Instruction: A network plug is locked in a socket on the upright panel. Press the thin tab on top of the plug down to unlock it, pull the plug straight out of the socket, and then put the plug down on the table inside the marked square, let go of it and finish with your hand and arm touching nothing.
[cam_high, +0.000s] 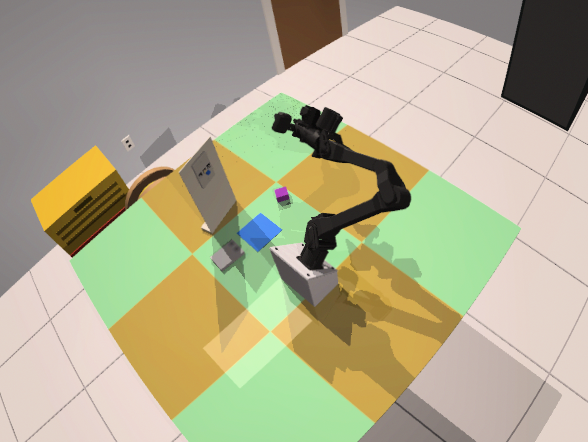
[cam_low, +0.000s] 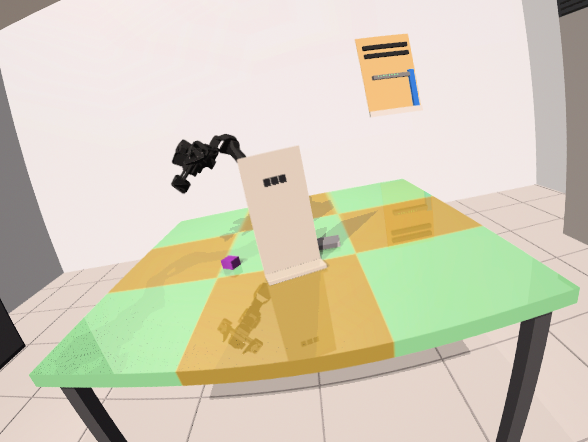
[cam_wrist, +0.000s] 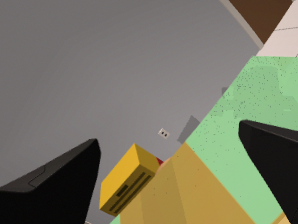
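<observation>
The network plug is 30 cm to the left of my gripper tip, 7 cm below it and 6 cm ahead of it. From my gripper tip the other things lie so: blue marked square: 33 cm below, 25 cm to the left, 8 cm behind; purple cube: 32 cm below, 9 cm to the left, 1 cm behind; upright grey panel: 31 cm to the left, 17 cm below, 8 cm ahead.
</observation>
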